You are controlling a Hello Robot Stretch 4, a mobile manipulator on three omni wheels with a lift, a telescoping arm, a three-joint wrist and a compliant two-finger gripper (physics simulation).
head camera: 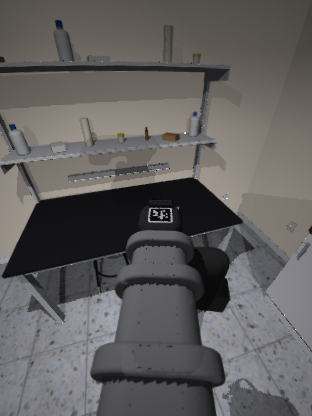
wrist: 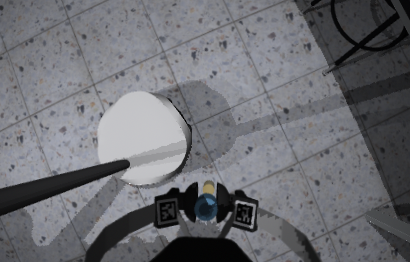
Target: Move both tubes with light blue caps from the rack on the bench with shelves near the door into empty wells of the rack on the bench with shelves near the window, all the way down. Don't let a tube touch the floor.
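Pixels of known places: hand at its tool point: [wrist: 206,199]; robot's base at its link origin: [wrist: 150,138].
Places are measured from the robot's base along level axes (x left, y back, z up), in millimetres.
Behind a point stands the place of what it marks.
Note:
In the wrist view, my gripper [wrist: 206,204] @(x -87, y -276, z 991 mm) is shut on a tube with a light blue cap [wrist: 205,207] @(x -87, y -275, z 1018 mm). The cap faces the camera and the yellowish tube shows between the dark fingertips, with speckled floor far below. In the head view the fingers are hidden by the wrist, which shows in front of a black-topped bench with shelves [head camera: 90,225] @(x 499, y -961, z 735 mm). A tiny light blue spot [head camera: 178,207] @(x -118, y -1027, z 854 mm) shows just right of the wrist; I cannot tell which tube it belongs to. No rack shows in either view.
Bottles and small containers stand on two wall shelves [head camera: 115,147] @(x 319, y -1255, z 1192 mm) above the bench. A white cabinet [head camera: 295,290] @(x -936, y -695, z 399 mm) stands at the right. The round white base [wrist: 142,132] @(x 25, y -13, z 187 mm) is below the gripper at left. Black stool legs [wrist: 360,46] @(x 264, y -947, z 267 mm) show at the wrist view's upper right.

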